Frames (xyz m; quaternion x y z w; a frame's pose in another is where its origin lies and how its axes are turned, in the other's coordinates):
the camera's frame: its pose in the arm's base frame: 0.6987 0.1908 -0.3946 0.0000 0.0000 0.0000 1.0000
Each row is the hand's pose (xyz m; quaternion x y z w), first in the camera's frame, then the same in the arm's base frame.
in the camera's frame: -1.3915 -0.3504 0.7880 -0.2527 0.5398 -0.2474 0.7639
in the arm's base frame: -0.6928 -0.1596 0.3934 -0.2527 0.5398 -0.2474 0.7639
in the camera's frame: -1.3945 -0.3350 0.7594 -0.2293 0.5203 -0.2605 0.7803
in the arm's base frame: -0.6958 -0.1442 0.3648 -0.2293 0.5203 -0.2605 0.7803
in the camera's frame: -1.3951 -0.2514 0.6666 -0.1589 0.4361 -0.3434 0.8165
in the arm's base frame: -0.6964 -0.0606 0.2720 -0.1589 0.4361 -0.3434 0.8165
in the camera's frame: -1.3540 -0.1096 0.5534 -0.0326 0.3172 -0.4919 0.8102
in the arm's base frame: -0.6553 0.0812 0.1588 -0.0326 0.3172 -0.4919 0.8102
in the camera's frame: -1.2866 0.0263 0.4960 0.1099 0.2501 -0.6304 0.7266
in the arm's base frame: -0.5879 0.2171 0.1014 0.1099 0.2501 -0.6304 0.7266
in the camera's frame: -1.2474 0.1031 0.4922 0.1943 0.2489 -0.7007 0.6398
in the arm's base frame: -0.5487 0.2939 0.0976 0.1943 0.2489 -0.7007 0.6398
